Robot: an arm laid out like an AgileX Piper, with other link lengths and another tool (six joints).
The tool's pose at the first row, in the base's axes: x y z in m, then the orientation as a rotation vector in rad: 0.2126, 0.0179, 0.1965, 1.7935, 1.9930, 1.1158
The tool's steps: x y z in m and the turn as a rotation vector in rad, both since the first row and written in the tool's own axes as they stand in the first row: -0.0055, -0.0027, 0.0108, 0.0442, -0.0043, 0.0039; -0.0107, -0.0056, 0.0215, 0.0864, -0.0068, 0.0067; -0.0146, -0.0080, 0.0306, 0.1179, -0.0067, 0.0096; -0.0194, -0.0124, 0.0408, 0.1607, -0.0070, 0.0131; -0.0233, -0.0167, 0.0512, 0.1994, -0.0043, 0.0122; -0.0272, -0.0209, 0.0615, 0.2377, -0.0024, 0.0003; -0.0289, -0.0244, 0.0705, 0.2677, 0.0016, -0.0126; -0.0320, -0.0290, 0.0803, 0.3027, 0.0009, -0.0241; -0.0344, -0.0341, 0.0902, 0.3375, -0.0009, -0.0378
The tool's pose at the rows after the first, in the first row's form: 0.2186, 0.0170, 0.1857, 1.8204, 2.0279, 1.0763; 0.2243, 0.0163, 0.1749, 1.8444, 2.0624, 1.0390; 0.2291, 0.0162, 0.1659, 1.8626, 2.0887, 1.0130; 0.2333, 0.0158, 0.1545, 1.8866, 2.1241, 0.9762; 0.2375, 0.0162, 0.1434, 1.9023, 2.1605, 0.9442; 0.2417, 0.0167, 0.1324, 1.9038, 2.2034, 0.9078; 0.2451, 0.0186, 0.1234, 1.8995, 2.2409, 0.8805; 0.2486, 0.0196, 0.1127, 1.8994, 2.2784, 0.8429; 0.2515, 0.0213, 0.1019, 1.8960, 2.3161, 0.8031
